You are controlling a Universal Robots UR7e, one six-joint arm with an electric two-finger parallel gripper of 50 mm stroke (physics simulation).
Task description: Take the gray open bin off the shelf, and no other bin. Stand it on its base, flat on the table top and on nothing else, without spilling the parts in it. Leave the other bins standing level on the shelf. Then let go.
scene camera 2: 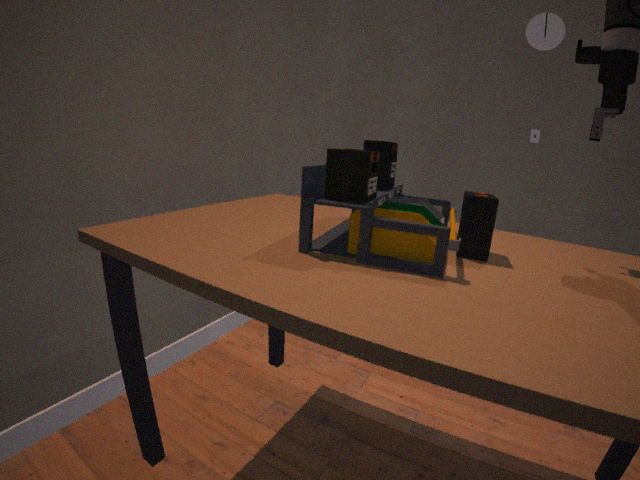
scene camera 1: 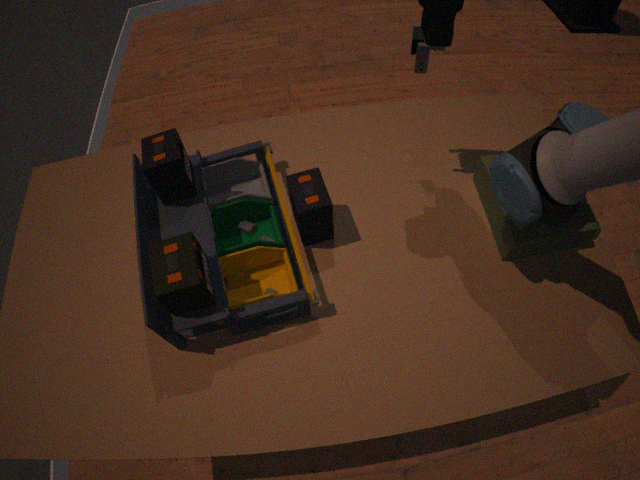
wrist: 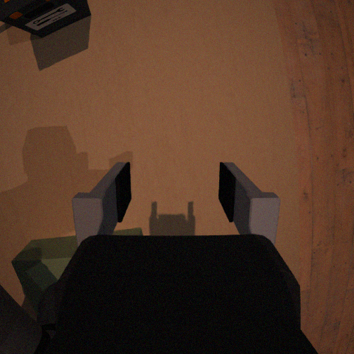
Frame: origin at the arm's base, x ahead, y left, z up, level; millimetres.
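Where they show: gripper, fingertip midpoint: (scene camera 2: 595,139) (scene camera 1: 418,62).
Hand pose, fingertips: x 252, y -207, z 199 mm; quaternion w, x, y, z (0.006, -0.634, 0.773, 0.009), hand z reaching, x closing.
Note:
Things, the pixels of their centre, and the offset from my fingertips. "spot": a spot on its surface instead.
- gray open bin at the middle of its body: (scene camera 1: 228,190) (scene camera 2: 411,215) 404 mm ahead, 48 mm left, 238 mm down
- green bin at the middle of its body: (scene camera 1: 237,233) (scene camera 2: 404,223) 391 mm ahead, 159 mm left, 238 mm down
- yellow bin at the middle of its body: (scene camera 1: 249,283) (scene camera 2: 397,234) 376 mm ahead, 270 mm left, 238 mm down
- dark box at the middle of its body: (scene camera 1: 310,208) (scene camera 2: 475,224) 238 mm ahead, 143 mm left, 216 mm down
- shelf's yellow front strip at a spot on its surface: (scene camera 1: 289,217) spot: 282 mm ahead, 155 mm left, 217 mm down
The gray open bin (scene camera 1: 235,178) stands at the far end of the lower tier of the shelf (scene camera 1: 232,151) (scene camera 2: 365,237), beside the green bin (scene camera 1: 232,235). The yellow bin (scene camera 1: 279,276) (scene camera 2: 403,245) is at the near end. In scene camera 2 the gray bin is mostly hidden behind the others. Small parts show in the green and yellow bins; parts in the gray bin cannot be made out. My gripper (scene camera 1: 419,57) (scene camera 2: 596,130) (wrist: 174,180) is open and empty, high up and well to the right of the shelf. The bins do not show in the wrist view.
A dark box (scene camera 1: 312,206) (scene camera 2: 478,225) (wrist: 52,15) stands on the table close in front of the shelf's yellow front strip (scene camera 1: 290,217). Two more dark boxes (scene camera 1: 168,165) (scene camera 1: 183,273) stand on the upper tier. The green block (scene camera 1: 491,217) (wrist: 45,250) is under the arm's base.

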